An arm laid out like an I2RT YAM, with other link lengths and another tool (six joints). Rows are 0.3 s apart.
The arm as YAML. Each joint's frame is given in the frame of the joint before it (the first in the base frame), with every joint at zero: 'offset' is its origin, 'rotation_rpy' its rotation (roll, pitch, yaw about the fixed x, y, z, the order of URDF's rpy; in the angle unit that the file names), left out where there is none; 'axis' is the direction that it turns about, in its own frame. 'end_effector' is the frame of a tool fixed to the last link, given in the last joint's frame.
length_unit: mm
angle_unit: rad
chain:
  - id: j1
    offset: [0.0, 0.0, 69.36]
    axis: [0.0, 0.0, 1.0]
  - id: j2
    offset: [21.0, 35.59, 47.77]
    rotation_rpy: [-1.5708, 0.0, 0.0]
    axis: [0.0, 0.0, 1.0]
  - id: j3
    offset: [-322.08, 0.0, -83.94]
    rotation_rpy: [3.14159, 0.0, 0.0]
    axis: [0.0, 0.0, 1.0]
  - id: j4
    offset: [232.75, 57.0, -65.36]
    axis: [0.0, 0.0, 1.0]
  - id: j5
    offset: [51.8, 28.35, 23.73]
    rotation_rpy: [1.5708, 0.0, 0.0]
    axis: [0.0, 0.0, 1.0]
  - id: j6
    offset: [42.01, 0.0, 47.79]
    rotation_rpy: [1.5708, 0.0, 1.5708]
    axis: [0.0, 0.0, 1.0]
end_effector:
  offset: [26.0, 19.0, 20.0]
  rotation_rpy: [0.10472, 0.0, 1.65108]
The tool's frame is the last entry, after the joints.
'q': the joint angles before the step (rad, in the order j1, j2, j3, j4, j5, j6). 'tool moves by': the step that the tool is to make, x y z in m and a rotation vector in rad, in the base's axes. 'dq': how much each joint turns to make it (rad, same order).
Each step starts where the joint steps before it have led.
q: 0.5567, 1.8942, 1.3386, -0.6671, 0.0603, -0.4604
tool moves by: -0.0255, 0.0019, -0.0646, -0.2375, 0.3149, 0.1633
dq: 0.0464, 0.1381, -0.0948, -0.1532, 0.0076, -0.1196
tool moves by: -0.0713, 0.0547, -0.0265, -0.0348, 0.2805, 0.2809
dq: 0.2396, 0.0474, -0.0699, -0.1163, -0.1502, -0.0667
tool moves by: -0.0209, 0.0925, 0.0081, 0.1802, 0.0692, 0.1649
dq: 0.1776, 0.0912, 0.2494, -0.0587, -0.1615, -0.0243
